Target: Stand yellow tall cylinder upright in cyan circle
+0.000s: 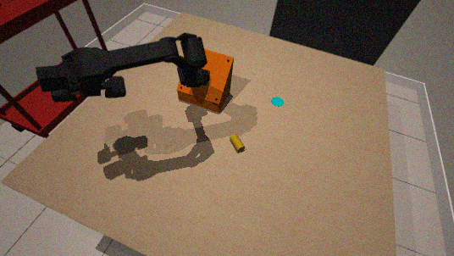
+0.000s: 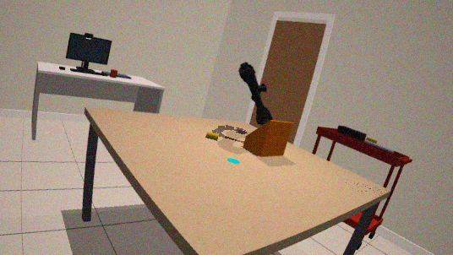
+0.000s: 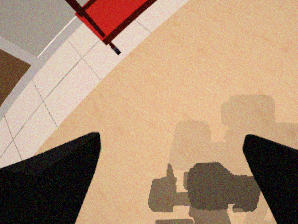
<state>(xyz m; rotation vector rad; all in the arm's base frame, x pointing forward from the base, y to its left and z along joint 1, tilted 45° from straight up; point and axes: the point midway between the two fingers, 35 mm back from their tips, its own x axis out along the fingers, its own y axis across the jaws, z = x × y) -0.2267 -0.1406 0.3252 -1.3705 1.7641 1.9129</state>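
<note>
Right now the yellow tall cylinder is 480 mm ahead of my gripper tip, 200 mm below it and 130 mm to the left of it. Round my gripper tip: cyan circle 590 mm ahead, 430 mm to the left, 210 mm below.
</note>
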